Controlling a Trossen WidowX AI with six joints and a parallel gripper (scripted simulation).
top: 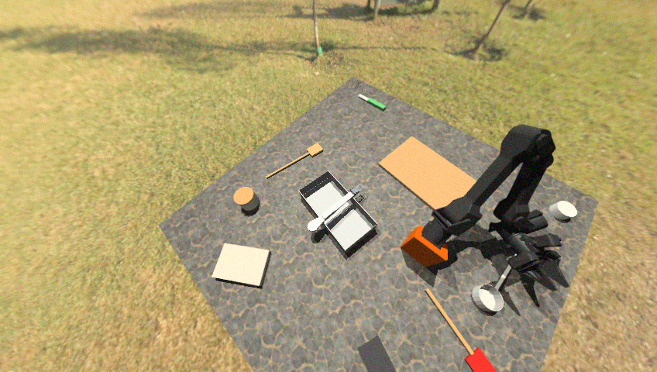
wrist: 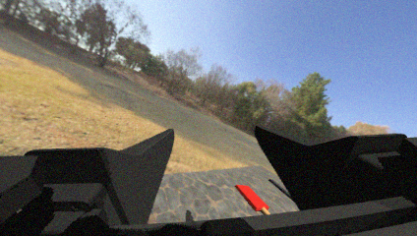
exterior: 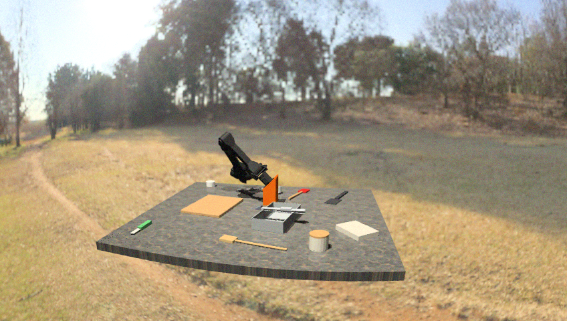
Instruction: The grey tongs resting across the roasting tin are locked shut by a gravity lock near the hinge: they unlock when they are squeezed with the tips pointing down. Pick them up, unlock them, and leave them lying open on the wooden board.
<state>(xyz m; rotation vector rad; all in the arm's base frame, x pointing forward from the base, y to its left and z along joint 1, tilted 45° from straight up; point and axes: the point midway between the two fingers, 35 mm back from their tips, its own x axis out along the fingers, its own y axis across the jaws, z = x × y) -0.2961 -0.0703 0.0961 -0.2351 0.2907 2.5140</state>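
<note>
Right now the roasting tin is 65 cm ahead of my gripper tip, 20 cm to the left of it and 13 cm below it. Also, from my gripper tip: wooden board: 46 cm ahead, 21 cm to the right, 15 cm below; cream block: 77 cm ahead, 59 cm to the left, 14 cm below; red-handled stick: 7 cm ahead, 26 cm to the left, 15 cm below.
</note>
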